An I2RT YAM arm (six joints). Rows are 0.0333 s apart.
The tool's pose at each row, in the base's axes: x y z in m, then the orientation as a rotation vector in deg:
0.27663 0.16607 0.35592 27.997 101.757 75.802
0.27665 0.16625 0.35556 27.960 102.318 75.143
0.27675 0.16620 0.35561 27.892 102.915 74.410
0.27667 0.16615 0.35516 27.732 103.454 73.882
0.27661 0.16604 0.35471 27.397 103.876 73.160
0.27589 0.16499 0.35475 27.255 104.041 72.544
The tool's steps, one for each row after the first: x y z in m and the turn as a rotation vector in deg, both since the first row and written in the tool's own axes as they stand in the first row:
0.00026 -0.00027 0.00015 0.605 0.128 -0.312
0.00015 -0.00026 0.00020 1.255 0.263 -0.678
0.00033 -0.00067 0.00014 1.740 0.478 -0.995
0.00047 -0.00112 0.00007 2.195 0.575 -1.551
0.00010 -0.00134 -0.00113 2.534 0.470 -1.961

